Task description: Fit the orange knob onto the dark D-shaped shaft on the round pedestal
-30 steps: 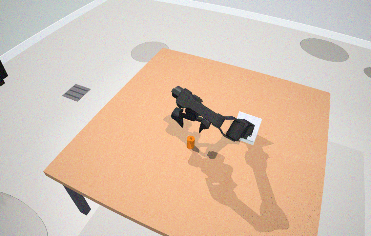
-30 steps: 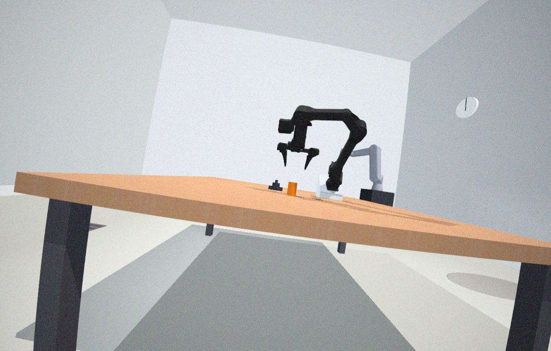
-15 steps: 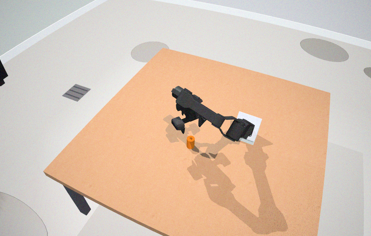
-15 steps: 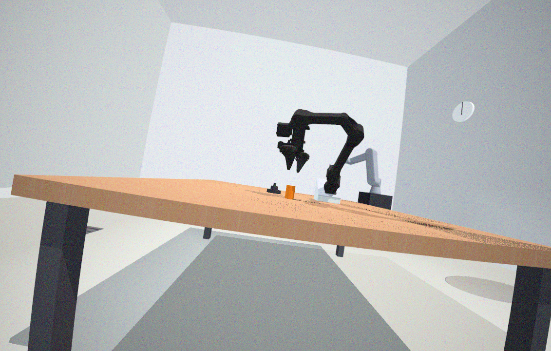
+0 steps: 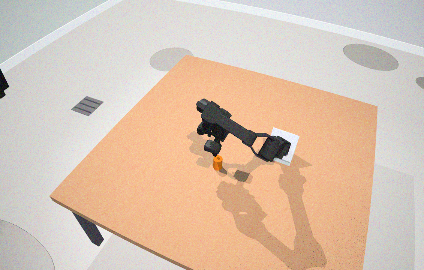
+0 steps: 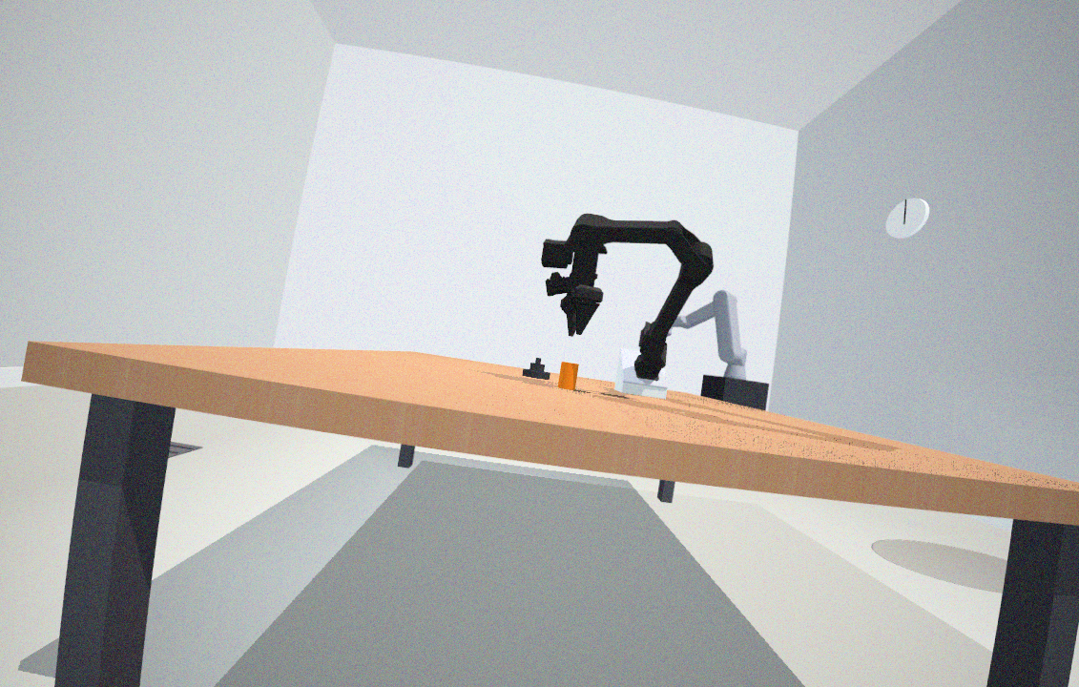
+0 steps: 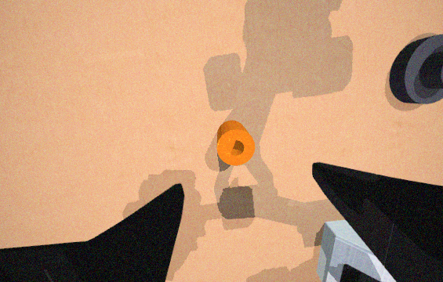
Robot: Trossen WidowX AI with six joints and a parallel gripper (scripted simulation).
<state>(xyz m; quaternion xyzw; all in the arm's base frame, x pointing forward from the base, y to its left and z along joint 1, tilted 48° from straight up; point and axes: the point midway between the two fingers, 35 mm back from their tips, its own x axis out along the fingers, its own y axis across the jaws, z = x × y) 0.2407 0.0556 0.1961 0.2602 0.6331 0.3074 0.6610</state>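
The orange knob is 9 cm below my gripper tip. Round my gripper tip: pedestal: 7 cm ahead, 26 cm to the right, 9 cm below.
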